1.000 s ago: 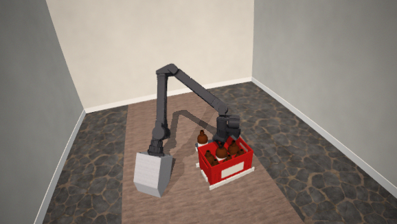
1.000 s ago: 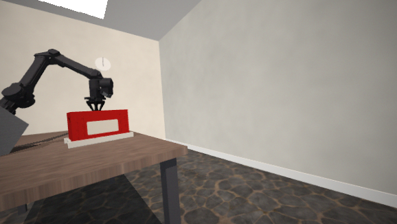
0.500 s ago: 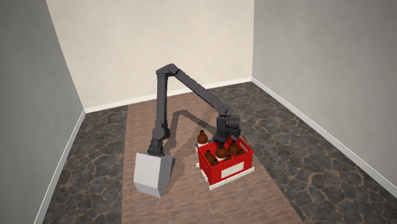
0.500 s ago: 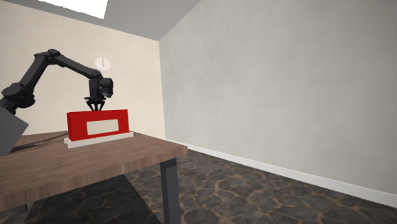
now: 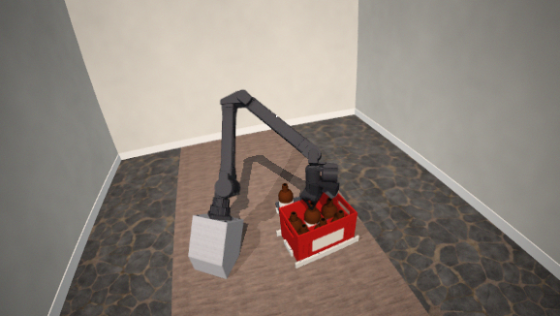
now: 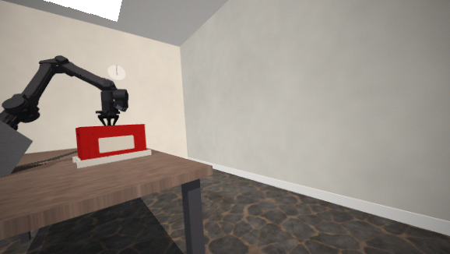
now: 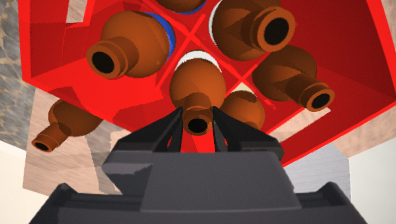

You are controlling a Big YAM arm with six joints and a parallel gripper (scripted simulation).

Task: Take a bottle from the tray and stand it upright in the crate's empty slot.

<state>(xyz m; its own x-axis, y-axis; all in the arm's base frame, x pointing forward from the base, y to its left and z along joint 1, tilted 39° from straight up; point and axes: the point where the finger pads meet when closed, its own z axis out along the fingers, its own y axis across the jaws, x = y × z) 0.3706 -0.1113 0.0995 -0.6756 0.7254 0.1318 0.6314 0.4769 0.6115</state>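
Now: hand 8 cm above the red crate, 4 cm to the left of it and 1 cm short of it. From my hand the other things lie so: grey tray: 19 cm to the left, 15 cm below, 2 cm ahead.
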